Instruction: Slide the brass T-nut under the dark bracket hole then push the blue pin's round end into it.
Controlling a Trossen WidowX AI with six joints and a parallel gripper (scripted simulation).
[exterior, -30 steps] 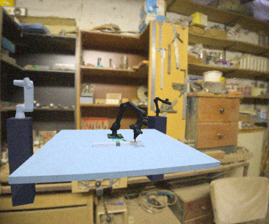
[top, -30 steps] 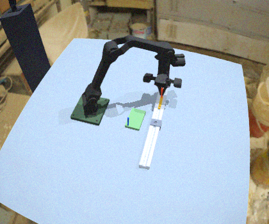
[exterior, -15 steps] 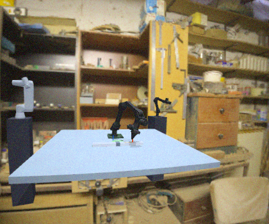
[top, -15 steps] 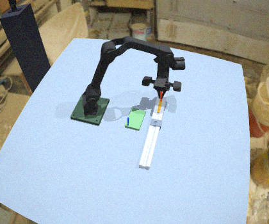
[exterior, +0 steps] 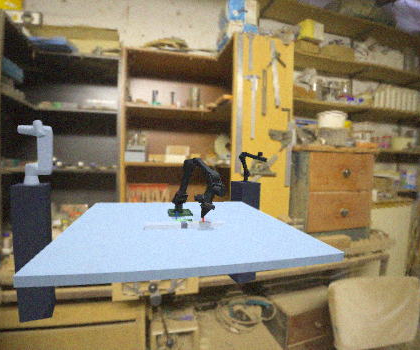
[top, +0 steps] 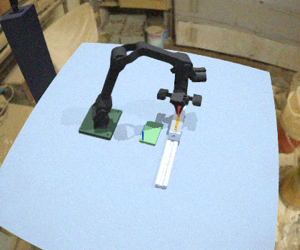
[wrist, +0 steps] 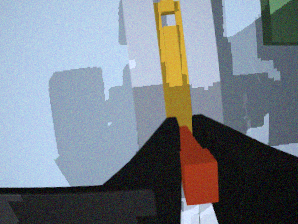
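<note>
Right now my gripper tip is 150 mm past the blue pin, 110 mm to the left of it and 30 mm above it. Also, from my gripper tip: aluminum rail: 100 mm to the right, 30 mm below, 20 mm behind; green tray: 130 mm behind, 90 mm to the right, 50 mm below.
</note>
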